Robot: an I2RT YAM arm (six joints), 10 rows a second.
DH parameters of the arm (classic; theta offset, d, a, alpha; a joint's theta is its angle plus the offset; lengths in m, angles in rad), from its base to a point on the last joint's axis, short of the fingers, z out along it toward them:
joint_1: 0 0.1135 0.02 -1.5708
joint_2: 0 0 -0.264 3.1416
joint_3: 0.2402 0 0.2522 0
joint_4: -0.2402 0 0.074 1.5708
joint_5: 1.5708 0 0 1.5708
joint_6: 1.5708 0.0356 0 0
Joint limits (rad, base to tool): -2.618..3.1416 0..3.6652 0..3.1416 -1.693..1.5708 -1.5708..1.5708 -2.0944..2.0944
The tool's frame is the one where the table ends.
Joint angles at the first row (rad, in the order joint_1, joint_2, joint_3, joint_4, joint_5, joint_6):
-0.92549 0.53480 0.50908 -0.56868 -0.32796 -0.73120
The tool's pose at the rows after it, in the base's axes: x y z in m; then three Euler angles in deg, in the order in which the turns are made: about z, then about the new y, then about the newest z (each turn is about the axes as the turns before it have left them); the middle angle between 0 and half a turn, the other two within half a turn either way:
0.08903, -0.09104, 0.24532, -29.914, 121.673, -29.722
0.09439, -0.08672, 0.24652, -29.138, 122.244, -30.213
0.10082, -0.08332, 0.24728, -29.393, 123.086, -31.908
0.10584, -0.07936, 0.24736, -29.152, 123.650, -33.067
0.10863, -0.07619, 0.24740, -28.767, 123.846, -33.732
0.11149, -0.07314, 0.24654, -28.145, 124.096, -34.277
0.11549, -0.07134, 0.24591, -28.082, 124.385, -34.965
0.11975, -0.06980, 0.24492, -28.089, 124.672, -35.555
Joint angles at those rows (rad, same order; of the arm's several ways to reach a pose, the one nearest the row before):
-0.88000 0.52467 0.52050 -0.57830 -0.30275 -0.71268
-0.81370 0.53047 0.52749 -0.58135 -0.25692 -0.69383
-0.74255 0.54640 0.53494 -0.57823 -0.19182 -0.68379
-0.68199 0.55570 0.53840 -0.57697 -0.14395 -0.67378
-0.64293 0.55801 0.53944 -0.57677 -0.11687 -0.66755
-0.60589 0.56147 0.53749 -0.57417 -0.09490 -0.66273
-0.57078 0.57478 0.53770 -0.56457 -0.06654 -0.65588
-0.53777 0.59048 0.53700 -0.55219 -0.03908 -0.64761

